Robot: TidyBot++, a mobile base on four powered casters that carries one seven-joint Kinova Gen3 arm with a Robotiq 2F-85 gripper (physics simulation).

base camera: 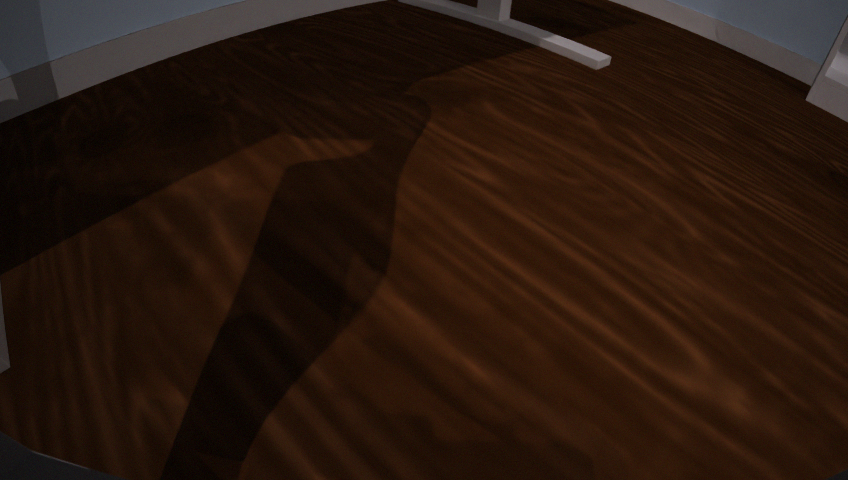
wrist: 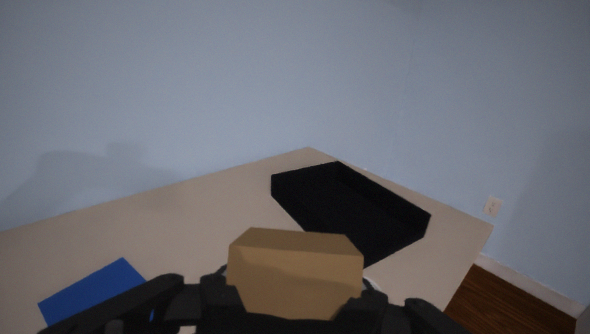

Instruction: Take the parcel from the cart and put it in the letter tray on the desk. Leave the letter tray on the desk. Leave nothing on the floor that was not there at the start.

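Places are measured from the arm's base along level axes (x ahead, y left, z up), in millimetres.
Pixels of known places: gripper, fingertip midpoint: (wrist: pixel 294 278).
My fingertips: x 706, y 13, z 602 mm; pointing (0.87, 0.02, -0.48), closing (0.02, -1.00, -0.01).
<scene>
Ahead of a thing's pixels: the offset from my fingertips to its top centre. Level surfaces: height alone.
The parcel, a tan box {29 mm back, 1 mm right, 51 mm up} (wrist: pixel 296 280), is held between the fingers of my gripper (wrist: pixel 294 278) at the bottom middle of the wrist view. My gripper is shut on it. The black letter tray {482 mm ahead, 96 mm right, 208 mm down} (wrist: pixel 350 210) stands on the pale desk {278 mm down} (wrist: pixel 200 210), near its far corner, beyond the parcel in the wrist view. The parcel overlaps the tray's near edge in that view; its height above the desk is hard to tell. The cart cannot be made out for certain in either view.
A blue flat object {119 mm ahead, 315 mm left, 270 mm down} (wrist: pixel 95 290) lies on the desk at the lower left of the wrist view. Part of a pale round thing shows behind the right finger. In the base view a white desk foot (base camera: pixel 571 50) stands on the wooden floor, and a white furniture edge (base camera: pixel 827 89) is at the right.
</scene>
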